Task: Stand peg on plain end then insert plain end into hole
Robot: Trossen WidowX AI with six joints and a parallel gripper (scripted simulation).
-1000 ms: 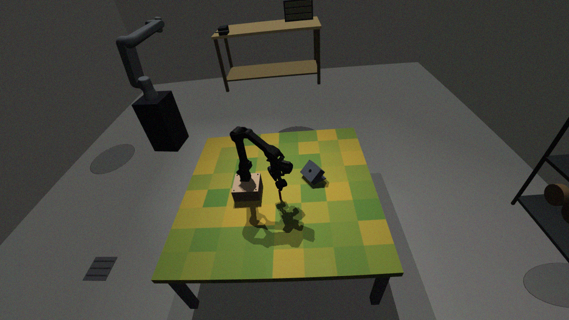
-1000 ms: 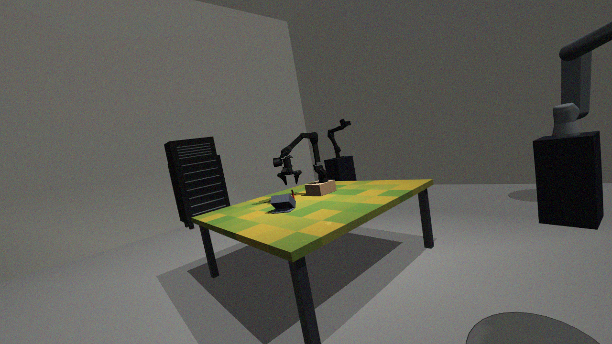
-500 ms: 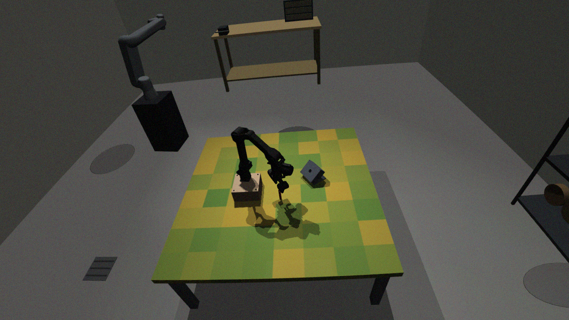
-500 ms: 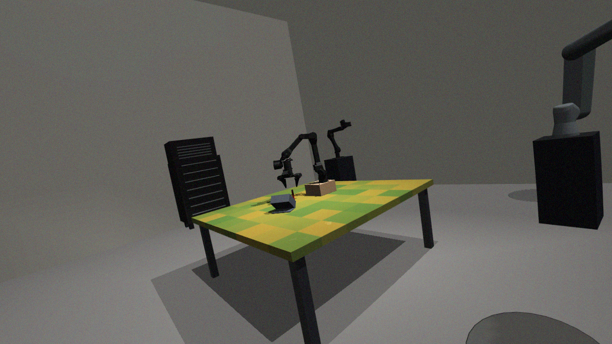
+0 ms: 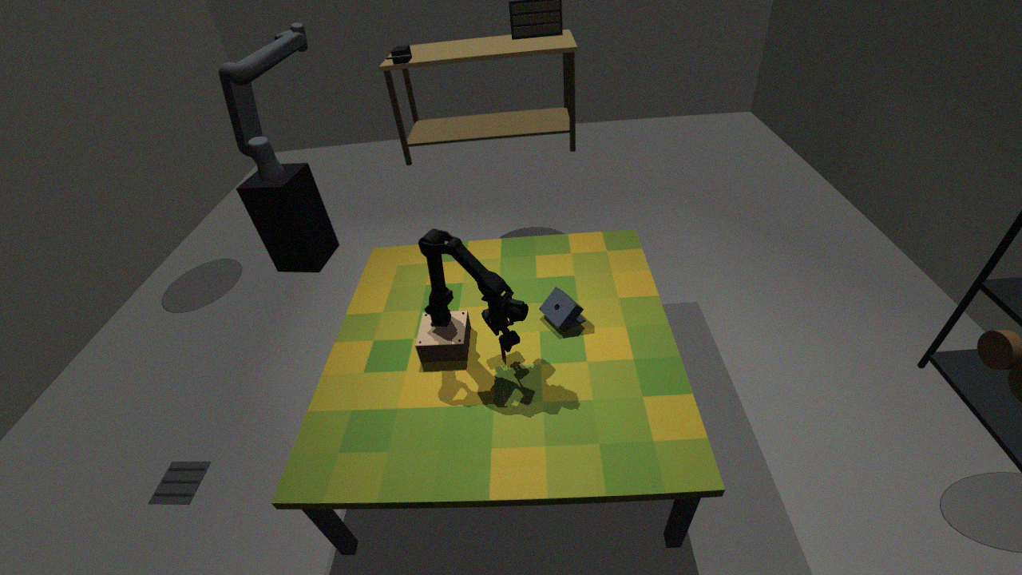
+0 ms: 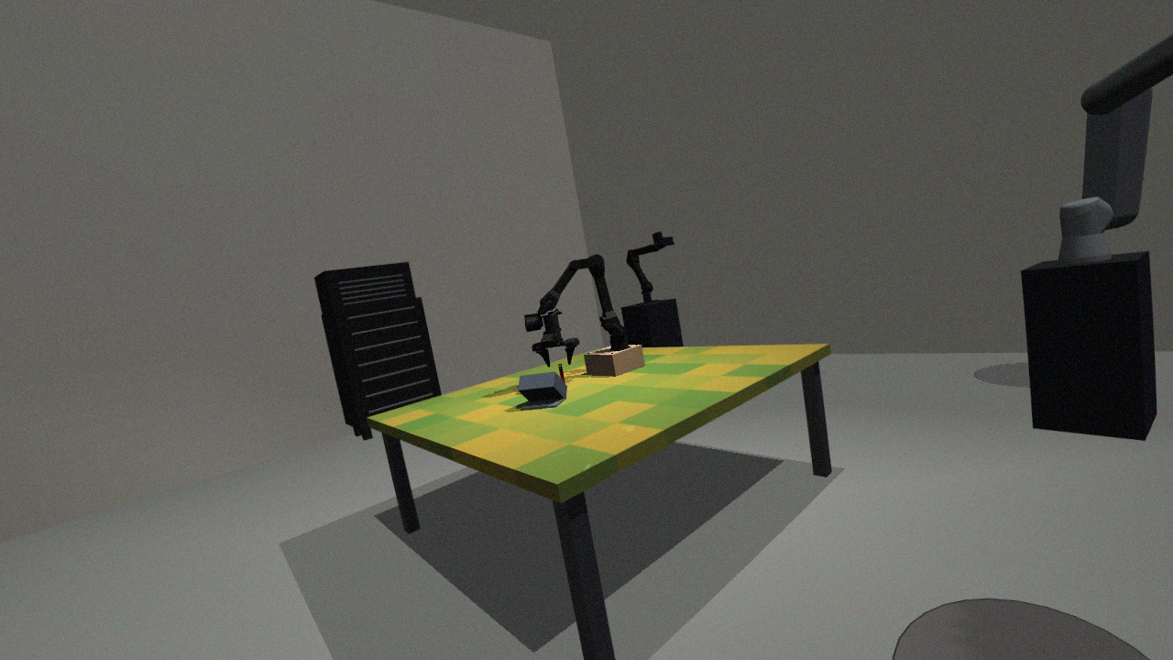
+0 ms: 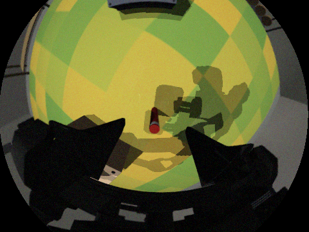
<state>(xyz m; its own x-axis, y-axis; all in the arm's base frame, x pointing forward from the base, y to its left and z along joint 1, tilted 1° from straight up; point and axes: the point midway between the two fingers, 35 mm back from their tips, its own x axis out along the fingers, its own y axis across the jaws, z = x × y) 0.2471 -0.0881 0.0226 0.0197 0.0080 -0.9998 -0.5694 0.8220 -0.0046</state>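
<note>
My gripper tip is now 20 mm above the red peg. The rest, counted from my gripper tip: sloped panel (190 mm ahead, 210 mm to the left, 20 mm below).
</note>
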